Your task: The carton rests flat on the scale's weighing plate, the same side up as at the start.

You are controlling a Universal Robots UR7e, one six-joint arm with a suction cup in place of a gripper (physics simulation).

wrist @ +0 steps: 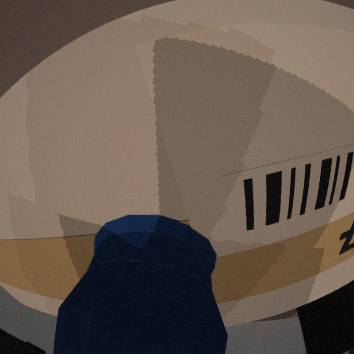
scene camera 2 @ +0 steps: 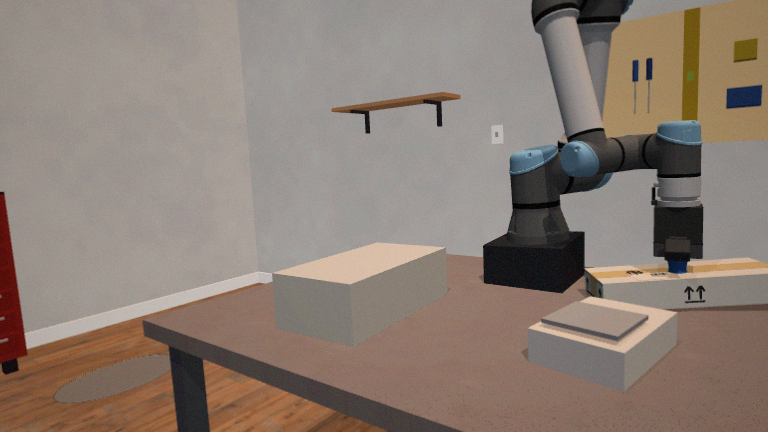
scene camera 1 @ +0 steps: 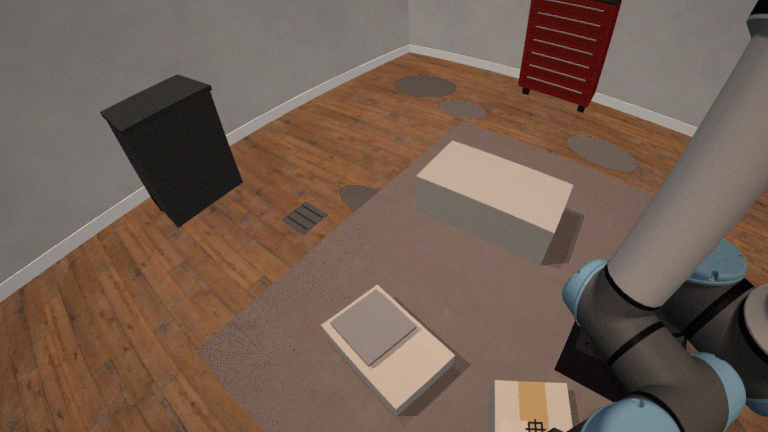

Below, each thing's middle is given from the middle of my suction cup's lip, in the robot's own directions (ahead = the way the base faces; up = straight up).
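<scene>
My suction cup is 10 mm past the carton [wrist: 229, 123] and 40 mm above it, and going by their middles, the carton is the nearest to my suction cup of the things named here. The scale [scene camera 2: 611, 343] is 320 mm ahead of my suction cup and 100 mm to the right of it, and 40 mm below it. As for the large pale block [scene camera 1: 517, 208], I find it 300 mm ahead of my suction cup, 570 mm to the right of it and 20 mm below it. Of the things named here, the large pale block is, going by their middles, the farthest from my suction cup.
</scene>
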